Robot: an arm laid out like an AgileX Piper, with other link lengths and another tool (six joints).
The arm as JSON. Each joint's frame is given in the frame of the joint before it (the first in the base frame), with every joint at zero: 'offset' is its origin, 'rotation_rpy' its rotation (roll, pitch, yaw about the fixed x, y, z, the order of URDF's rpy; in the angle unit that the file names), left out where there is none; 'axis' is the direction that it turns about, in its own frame. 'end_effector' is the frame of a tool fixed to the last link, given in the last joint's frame.
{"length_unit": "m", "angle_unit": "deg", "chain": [
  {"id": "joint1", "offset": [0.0, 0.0, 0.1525], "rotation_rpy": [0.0, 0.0, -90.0], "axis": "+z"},
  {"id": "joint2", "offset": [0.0, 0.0, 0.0], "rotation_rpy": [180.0, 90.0, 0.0], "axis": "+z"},
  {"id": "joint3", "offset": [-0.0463, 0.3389, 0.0], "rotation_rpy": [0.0, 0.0, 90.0], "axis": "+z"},
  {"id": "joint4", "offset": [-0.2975, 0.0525, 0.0], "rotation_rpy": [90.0, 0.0, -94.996], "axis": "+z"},
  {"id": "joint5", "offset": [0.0, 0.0, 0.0], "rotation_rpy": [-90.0, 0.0, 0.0], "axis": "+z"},
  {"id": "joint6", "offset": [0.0, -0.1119, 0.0], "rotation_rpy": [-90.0, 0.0, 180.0], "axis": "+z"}
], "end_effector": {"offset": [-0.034, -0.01, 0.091], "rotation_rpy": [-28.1, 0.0, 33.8]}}
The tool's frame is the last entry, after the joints.
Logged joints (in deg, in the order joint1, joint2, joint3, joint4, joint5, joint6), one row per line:
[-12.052, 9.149, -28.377, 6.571, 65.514, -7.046]
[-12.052, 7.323, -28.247, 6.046, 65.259, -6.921]
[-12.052, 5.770, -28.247, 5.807, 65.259, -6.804]
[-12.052, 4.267, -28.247, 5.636, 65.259, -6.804]
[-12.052, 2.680, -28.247, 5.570, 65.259, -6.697]
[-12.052, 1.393, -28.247, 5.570, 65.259, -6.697]
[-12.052, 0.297, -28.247, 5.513, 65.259, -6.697]
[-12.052, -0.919, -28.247, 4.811, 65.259, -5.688]
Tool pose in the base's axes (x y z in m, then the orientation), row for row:
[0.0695, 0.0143, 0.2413, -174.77, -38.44, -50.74]
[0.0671, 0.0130, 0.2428, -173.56, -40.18, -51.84]
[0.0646, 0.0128, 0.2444, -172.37, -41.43, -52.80]
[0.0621, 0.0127, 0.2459, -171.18, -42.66, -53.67]
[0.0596, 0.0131, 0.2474, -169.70, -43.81, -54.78]
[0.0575, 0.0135, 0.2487, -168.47, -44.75, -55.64]
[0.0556, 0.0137, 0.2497, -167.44, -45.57, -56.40]
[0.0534, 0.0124, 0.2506, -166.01, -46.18, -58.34]
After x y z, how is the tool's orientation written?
As angles about the fixed x, y, z axes (roll, pitch, yaw), in degrees.
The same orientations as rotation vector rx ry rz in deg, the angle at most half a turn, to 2 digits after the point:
[145.28, -66.08, 53.39]
[144.06, -66.39, 56.07]
[143.26, -66.67, 58.19]
[142.52, -66.79, 60.29]
[141.82, -67.08, 62.48]
[141.28, -67.21, 64.28]
[140.76, -67.30, 65.80]
[139.63, -68.63, 67.13]

